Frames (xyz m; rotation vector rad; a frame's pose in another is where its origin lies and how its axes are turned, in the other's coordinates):
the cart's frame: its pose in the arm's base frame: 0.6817 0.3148 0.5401 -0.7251 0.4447 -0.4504
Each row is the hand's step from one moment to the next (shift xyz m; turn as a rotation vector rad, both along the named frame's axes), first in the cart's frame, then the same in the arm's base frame.
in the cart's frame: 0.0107 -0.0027 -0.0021 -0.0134 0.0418 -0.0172
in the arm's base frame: 0.0070 -0.0086 -0.0019 -0.0102 0.0258 -0.0381
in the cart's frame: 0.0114 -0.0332 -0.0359 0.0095 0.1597 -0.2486
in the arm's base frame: -0.0175 -0.0470 -0.0029 -0.0866 -0.0298 -0.2811
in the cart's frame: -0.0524 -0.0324 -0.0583 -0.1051 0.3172 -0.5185
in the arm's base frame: -0.0812 -0.0242 -0.0038 -0.2860 -0.0062 -0.5465
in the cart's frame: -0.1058 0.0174 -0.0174 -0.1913 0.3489 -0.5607
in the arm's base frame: -0.0913 0.0588 0.0002 -0.3712 0.0386 -0.5774
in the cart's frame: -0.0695 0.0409 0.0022 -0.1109 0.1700 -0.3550
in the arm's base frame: -0.0458 0.0653 -0.0118 -0.2387 -0.0147 -0.3317
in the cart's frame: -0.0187 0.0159 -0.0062 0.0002 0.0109 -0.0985
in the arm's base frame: -0.0148 0.0173 -0.0112 -0.0495 -0.0446 -0.0733
